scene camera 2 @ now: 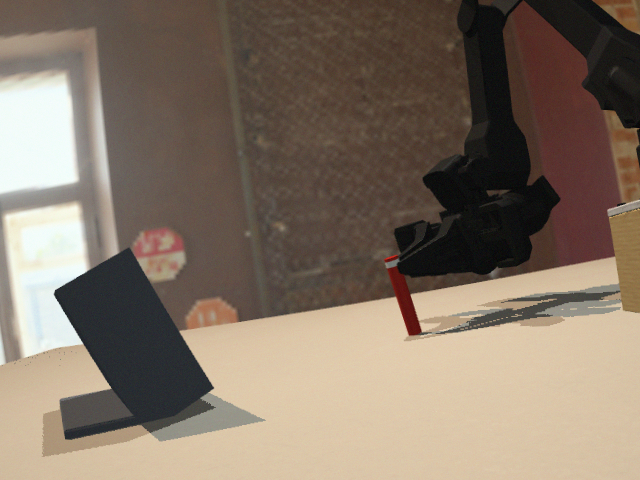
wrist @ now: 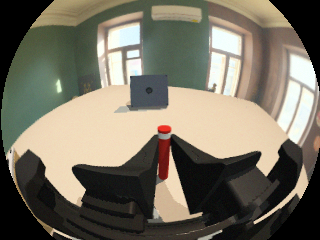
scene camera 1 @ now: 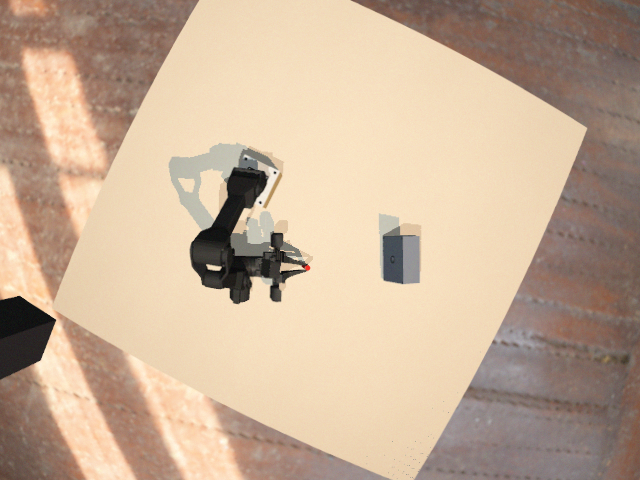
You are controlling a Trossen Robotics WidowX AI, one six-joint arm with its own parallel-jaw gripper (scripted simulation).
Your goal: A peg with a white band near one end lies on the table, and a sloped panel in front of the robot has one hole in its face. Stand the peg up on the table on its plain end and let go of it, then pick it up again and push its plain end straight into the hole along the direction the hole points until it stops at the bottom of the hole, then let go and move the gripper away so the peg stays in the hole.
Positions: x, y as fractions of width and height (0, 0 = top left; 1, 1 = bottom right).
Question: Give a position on a red peg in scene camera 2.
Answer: At 0.63, 0.60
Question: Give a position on a dark sloped panel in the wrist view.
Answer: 0.44, 0.41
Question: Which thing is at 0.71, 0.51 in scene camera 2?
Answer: My gripper.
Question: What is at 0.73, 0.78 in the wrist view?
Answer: My gripper.
